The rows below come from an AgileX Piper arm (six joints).
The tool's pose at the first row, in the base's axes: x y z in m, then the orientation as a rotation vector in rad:
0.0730 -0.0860 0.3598 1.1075 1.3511 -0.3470
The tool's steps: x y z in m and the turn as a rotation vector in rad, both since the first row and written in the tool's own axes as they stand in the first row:
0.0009 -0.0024 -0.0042 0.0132 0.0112 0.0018
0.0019 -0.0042 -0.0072 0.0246 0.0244 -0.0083
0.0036 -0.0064 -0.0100 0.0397 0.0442 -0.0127
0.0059 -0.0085 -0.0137 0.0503 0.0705 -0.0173
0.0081 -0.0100 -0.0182 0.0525 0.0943 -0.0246
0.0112 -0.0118 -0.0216 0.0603 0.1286 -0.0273
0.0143 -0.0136 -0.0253 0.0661 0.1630 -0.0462
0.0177 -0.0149 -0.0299 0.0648 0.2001 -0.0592
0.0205 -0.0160 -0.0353 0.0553 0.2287 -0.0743
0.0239 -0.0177 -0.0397 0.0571 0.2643 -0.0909
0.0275 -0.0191 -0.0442 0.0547 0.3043 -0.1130
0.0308 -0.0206 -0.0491 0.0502 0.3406 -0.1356
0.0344 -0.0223 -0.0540 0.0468 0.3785 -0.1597
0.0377 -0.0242 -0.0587 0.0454 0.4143 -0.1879
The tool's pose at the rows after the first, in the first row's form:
0.0689 -0.0835 0.3587 1.1230 1.3593 -0.3493
0.0660 -0.0817 0.3575 1.1300 1.3765 -0.3580
0.0631 -0.0799 0.3555 1.1457 1.3959 -0.3618
0.0599 -0.0771 0.3531 1.1596 1.4215 -0.3591
0.0567 -0.0735 0.3513 1.1638 1.4468 -0.3536
0.0541 -0.0705 0.3483 1.1787 1.4785 -0.3431
0.0513 -0.0673 0.3454 1.1812 1.5201 -0.3430
0.0484 -0.0630 0.3425 1.1820 1.5609 -0.3318
0.0451 -0.0582 0.3405 1.1717 1.5957 -0.3206
0.0421 -0.0543 0.3374 1.1717 1.6373 -0.3148
0.0393 -0.0501 0.3344 1.1651 1.6861 -0.3074
0.0361 -0.0457 0.3316 1.1549 1.7320 -0.3007
0.0328 -0.0413 0.3285 1.1445 1.7802 -0.2949
0.0294 -0.0373 0.3255 1.1318 1.8289 -0.2948

